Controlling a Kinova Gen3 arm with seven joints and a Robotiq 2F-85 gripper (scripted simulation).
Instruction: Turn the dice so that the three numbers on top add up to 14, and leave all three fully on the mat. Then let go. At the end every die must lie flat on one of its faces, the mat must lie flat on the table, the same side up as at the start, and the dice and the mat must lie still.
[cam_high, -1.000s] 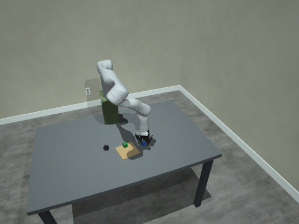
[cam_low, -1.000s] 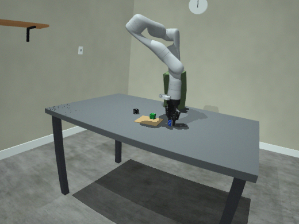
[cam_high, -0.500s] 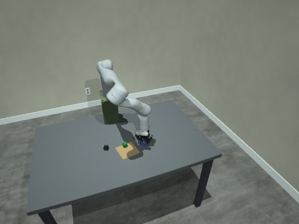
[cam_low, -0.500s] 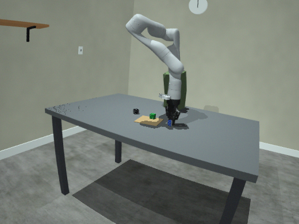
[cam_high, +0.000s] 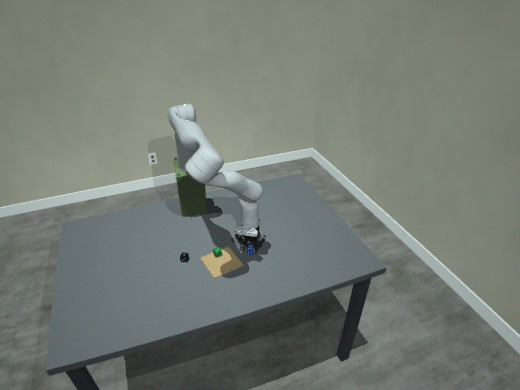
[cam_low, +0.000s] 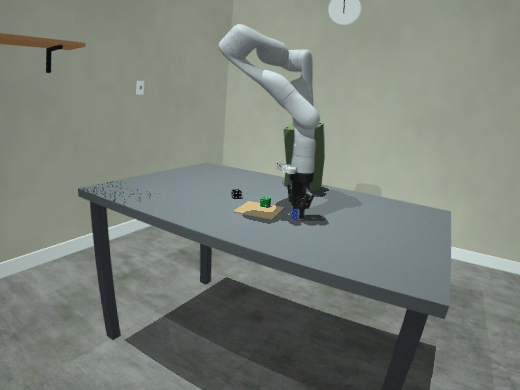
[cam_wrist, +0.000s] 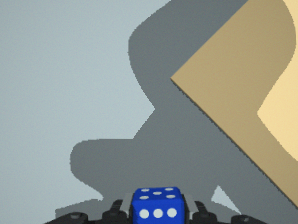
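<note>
My gripper is now 140 mm to the left of the tan mat, 20 mm above it and 10 mm short of it. From my hand the other things lie so: black die (280 mm to the right, 70 mm behind, 10 mm below); then blue die (10 mm below); then green die (140 mm to the right, 40 mm behind).
</note>
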